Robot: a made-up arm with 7 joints. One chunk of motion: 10 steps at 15 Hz.
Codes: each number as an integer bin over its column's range. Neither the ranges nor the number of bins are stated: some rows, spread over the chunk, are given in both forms.
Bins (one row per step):
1: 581 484 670 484 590 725 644
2: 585 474 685 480 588 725 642
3: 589 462 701 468 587 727 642
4: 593 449 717 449 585 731 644
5: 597 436 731 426 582 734 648
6: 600 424 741 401 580 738 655
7: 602 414 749 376 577 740 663
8: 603 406 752 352 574 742 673
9: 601 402 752 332 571 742 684
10: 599 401 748 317 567 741 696
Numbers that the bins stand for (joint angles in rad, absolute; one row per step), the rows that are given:
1: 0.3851 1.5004 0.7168 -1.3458 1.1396 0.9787 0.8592
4: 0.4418 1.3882 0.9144 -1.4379 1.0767 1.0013 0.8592
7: 0.4843 1.2761 1.0489 -1.6301 0.9759 1.0352 0.9722
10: 0.4701 1.2345 1.0447 -1.7855 0.8500 1.0389 1.1684
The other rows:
2: 0.4040 1.4683 0.7799 -1.3563 1.1144 0.9787 0.8473
3: 0.4229 1.4299 0.8471 -1.3879 1.1019 0.9863 0.8473
5: 0.4607 1.3466 0.9733 -1.4985 1.0389 1.0126 0.8830
6: 0.4748 1.3082 1.0153 -1.5643 1.0137 1.0277 0.9246
8: 0.4890 1.2505 1.0616 -1.6933 0.9381 1.0427 1.0316
9: 0.4796 1.2377 1.0616 -1.7460 0.9004 1.0427 1.0970

